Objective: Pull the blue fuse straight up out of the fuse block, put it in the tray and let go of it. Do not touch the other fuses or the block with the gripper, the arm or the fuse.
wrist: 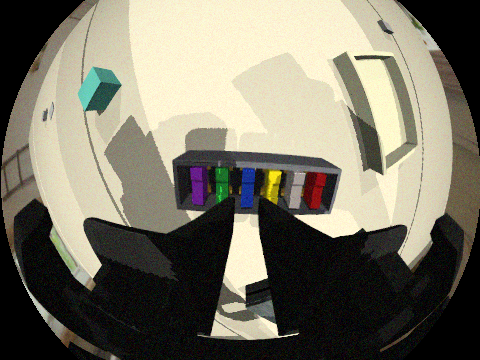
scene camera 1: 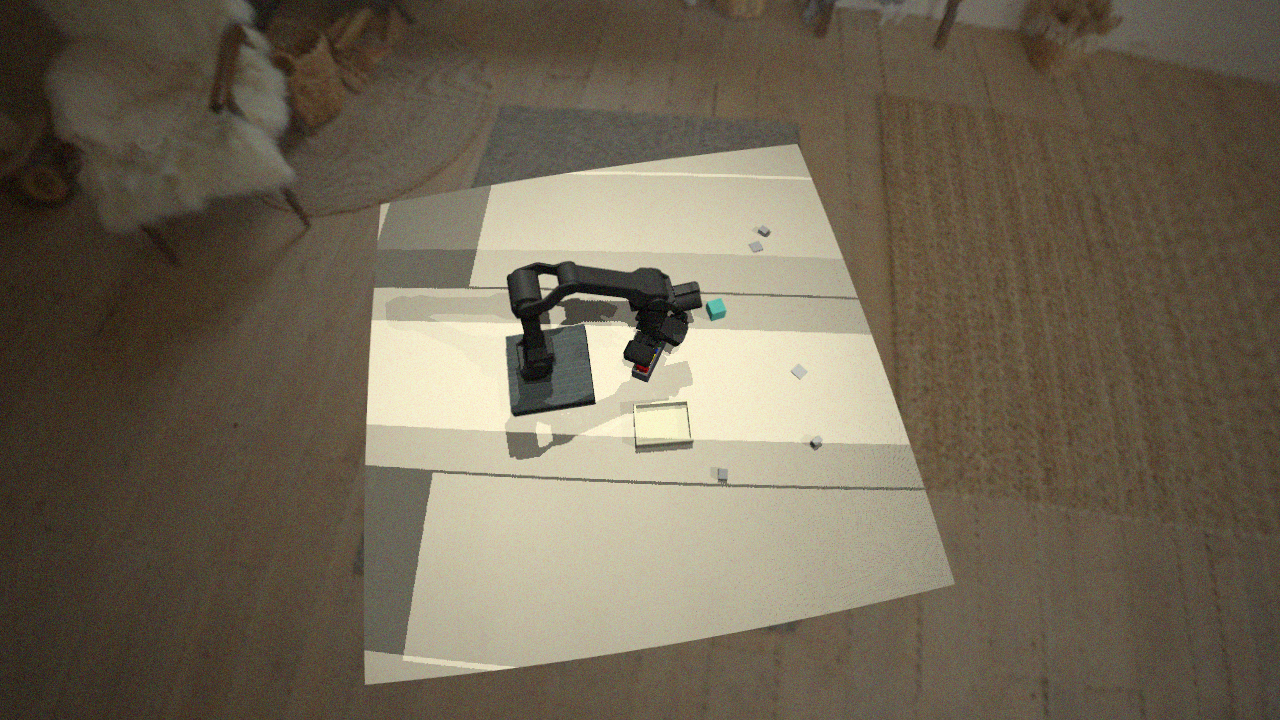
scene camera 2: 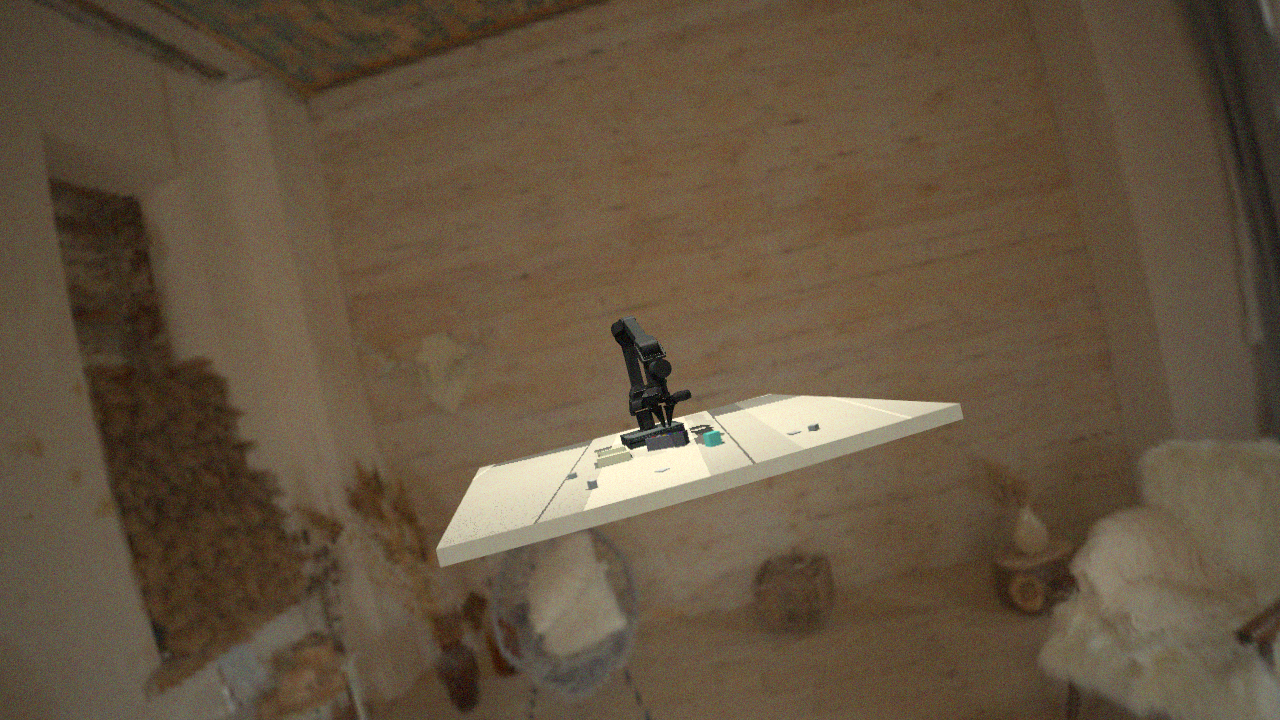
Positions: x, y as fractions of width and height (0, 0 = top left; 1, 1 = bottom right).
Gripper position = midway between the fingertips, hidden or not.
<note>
I see my gripper (wrist: 0.51, 0.57) and a cream tray (scene camera 1: 0.52, 0.59).
The cream tray also shows in the wrist view (wrist: 0.78, 0.24).
</note>
